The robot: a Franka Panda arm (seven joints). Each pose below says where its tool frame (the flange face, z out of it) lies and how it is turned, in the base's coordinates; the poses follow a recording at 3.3 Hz.
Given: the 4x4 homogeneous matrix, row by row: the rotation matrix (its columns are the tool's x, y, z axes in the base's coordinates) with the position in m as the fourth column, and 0 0 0 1 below. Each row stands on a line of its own.
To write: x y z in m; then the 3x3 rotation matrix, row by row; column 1 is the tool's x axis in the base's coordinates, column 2 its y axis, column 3 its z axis. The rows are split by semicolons. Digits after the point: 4 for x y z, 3 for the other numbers.
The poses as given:
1:
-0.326, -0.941, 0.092, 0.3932
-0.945, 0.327, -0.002, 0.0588
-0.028, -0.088, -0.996, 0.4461
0, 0, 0, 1
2:
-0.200, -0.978, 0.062, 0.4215
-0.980, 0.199, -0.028, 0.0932
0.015, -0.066, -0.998, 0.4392
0, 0, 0, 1
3:
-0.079, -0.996, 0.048, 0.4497
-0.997, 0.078, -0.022, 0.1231
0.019, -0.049, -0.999, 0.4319
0, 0, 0, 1
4:
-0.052, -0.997, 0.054, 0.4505
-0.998, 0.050, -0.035, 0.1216
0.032, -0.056, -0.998, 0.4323
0, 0, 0, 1
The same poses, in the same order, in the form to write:
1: 0.3932, 0.0588, 0.4461; -0.326, -0.941, 0.092; -0.945, 0.327, -0.002; -0.028, -0.088, -0.996
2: 0.4215, 0.0932, 0.4392; -0.200, -0.978, 0.062; -0.980, 0.199, -0.028; 0.015, -0.066, -0.998
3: 0.4497, 0.1231, 0.4319; -0.079, -0.996, 0.048; -0.997, 0.078, -0.022; 0.019, -0.049, -0.999
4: 0.4505, 0.1216, 0.4323; -0.052, -0.997, 0.054; -0.998, 0.050, -0.035; 0.032, -0.056, -0.998
